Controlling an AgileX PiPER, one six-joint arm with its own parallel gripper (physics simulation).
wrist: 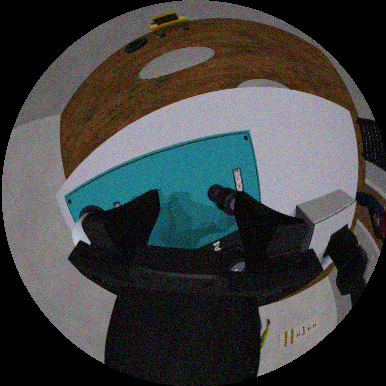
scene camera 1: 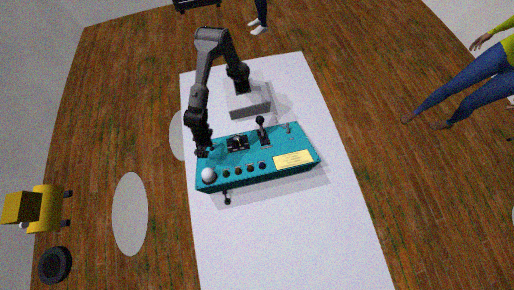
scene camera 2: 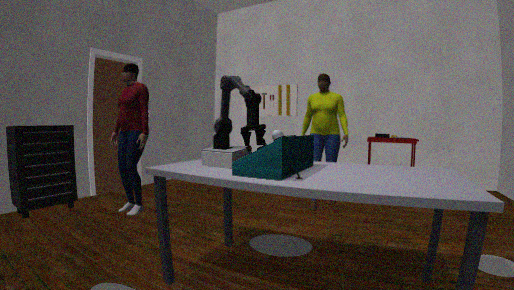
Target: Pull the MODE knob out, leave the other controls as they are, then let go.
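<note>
The teal control box (scene camera 1: 297,137) (scene camera 2: 265,165) (wrist: 200,155) stands on the white table. The black MODE knob (wrist: 223,199) rises from its sloped top beside a small white label (wrist: 237,179). In the wrist view it lies close against the inner side of the right-hand finger; whether they touch is unclear. My gripper (scene camera 1: 202,151) (scene camera 2: 254,143) (wrist: 196,199) is open just above the panel, with its fingertips pointing down at it. In scene camera 1 the gripper partly hides the knob.
A white dome (scene camera 1: 209,174) (scene camera 2: 278,134) (wrist: 80,234) sits near the left-hand finger. The box also bears small round buttons (scene camera 1: 238,170), a black selector (scene camera 1: 238,143), a ball-topped lever (scene camera 1: 260,120), a toggle (scene camera 1: 288,128) and a front lever (scene camera 1: 227,200). The arm's grey pedestal (scene camera 1: 250,107) stands behind.
</note>
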